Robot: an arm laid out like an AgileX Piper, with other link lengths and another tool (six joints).
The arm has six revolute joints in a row. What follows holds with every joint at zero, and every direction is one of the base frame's.
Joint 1 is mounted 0.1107 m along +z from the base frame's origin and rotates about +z.
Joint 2 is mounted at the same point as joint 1 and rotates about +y.
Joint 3 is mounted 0.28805 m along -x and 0.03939 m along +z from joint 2 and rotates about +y.
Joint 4 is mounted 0.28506 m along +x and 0.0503 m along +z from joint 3 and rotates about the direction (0.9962, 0, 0.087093).
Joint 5 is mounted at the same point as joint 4 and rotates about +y.
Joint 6 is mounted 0.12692 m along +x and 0.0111 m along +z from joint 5 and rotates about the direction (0.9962, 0, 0.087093).
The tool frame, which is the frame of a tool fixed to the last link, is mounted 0.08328 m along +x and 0.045 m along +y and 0.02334 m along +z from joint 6; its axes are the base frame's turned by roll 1.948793, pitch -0.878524 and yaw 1.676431 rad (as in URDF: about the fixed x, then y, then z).
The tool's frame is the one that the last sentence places.
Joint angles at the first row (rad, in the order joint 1, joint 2, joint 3, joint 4, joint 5, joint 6):
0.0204 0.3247 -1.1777 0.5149 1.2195 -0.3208
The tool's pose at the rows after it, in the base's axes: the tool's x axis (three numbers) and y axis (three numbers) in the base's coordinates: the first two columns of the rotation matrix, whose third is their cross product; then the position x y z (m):
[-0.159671, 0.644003, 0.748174, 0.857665, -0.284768, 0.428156, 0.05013, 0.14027, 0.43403]
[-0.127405, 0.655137, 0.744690, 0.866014, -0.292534, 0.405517, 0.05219, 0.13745, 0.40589]
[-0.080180, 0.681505, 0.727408, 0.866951, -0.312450, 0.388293, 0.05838, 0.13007, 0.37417]
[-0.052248, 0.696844, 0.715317, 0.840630, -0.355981, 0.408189, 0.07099, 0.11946, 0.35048]
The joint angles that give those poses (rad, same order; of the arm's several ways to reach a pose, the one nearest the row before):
0.0205 0.2653 -1.0896 0.5122 1.2205 -0.3197
0.0205 0.2043 -0.9973 0.4934 1.2198 -0.3197
0.0204 0.1433 -0.9027 0.4459 1.2170 -0.3198
0.0204 0.0803 -0.8011 0.3908 1.1552 -0.3168

